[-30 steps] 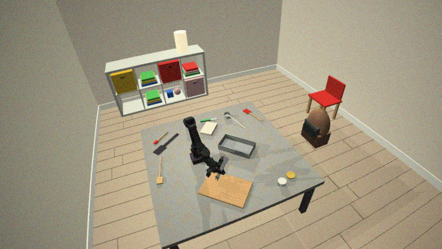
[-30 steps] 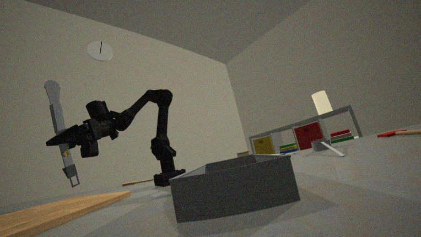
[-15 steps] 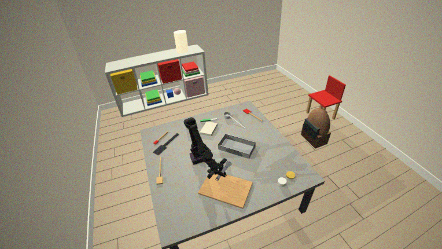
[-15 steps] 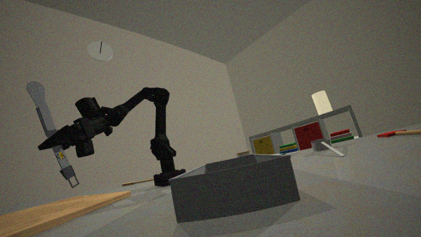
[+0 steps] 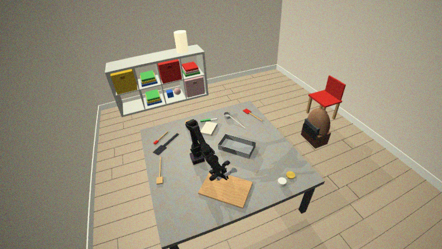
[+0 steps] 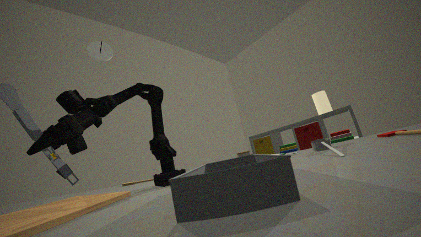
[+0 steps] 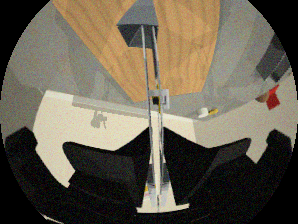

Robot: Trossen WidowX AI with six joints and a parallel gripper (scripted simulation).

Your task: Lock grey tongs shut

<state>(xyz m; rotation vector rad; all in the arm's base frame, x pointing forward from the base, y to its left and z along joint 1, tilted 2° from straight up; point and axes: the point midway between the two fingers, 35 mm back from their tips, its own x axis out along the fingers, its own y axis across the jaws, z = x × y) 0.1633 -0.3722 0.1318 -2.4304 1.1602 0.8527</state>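
The wooden board is 1 cm behind my gripper tip, 3 cm to the left of it and 14 cm below it. Round my gripper tip: grey roasting tin: 19 cm ahead, 44 cm to the left, 12 cm below; then yellow disc: 52 cm ahead, 1 cm to the left, 14 cm below; then white puck: 42 cm ahead, 4 cm to the right, 13 cm below.
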